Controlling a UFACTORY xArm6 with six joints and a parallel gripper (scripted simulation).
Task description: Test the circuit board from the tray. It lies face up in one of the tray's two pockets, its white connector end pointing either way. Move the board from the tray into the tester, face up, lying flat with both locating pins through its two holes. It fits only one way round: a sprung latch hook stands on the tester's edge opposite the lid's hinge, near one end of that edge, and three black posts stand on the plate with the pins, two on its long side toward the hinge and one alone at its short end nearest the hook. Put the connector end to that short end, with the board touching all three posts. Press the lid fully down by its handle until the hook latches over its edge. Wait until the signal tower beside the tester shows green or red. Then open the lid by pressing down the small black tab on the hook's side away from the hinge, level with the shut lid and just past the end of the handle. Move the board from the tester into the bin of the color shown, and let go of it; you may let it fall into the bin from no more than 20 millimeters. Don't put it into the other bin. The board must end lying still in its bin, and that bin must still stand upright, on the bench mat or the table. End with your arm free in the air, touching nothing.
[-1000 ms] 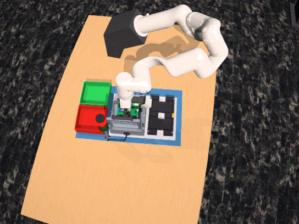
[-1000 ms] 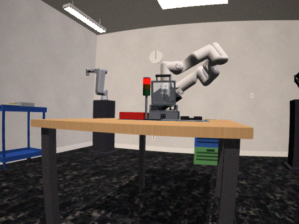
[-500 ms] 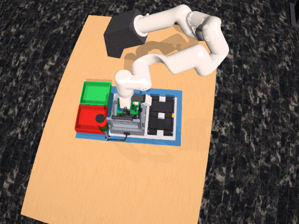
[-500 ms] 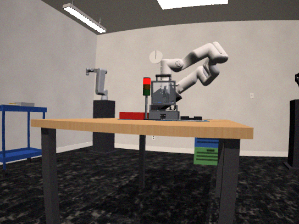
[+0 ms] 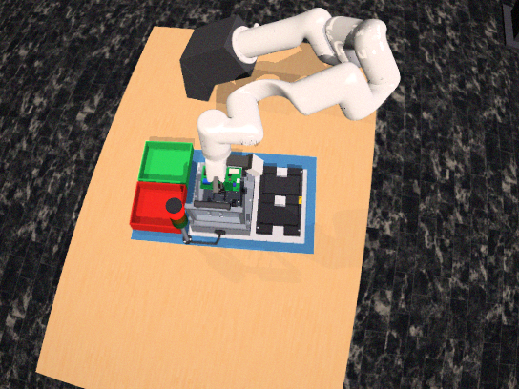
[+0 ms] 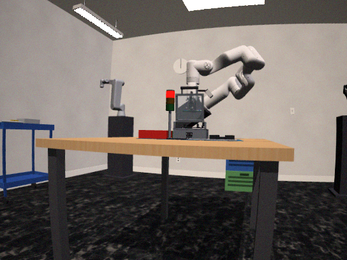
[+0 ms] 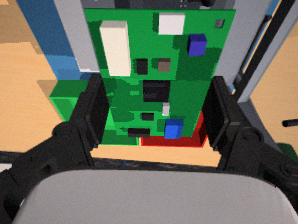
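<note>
My gripper is now 9 cm short of the red bin, 19 cm to the left of it and 15 cm above it. Also, from my hand: tester plate (1 cm to the left, 10 cm below); then tester lid (11 cm ahead, 2 cm to the left, 2 cm above); then black tab (7 cm behind, 4 cm to the left, 8 cm below).
</note>
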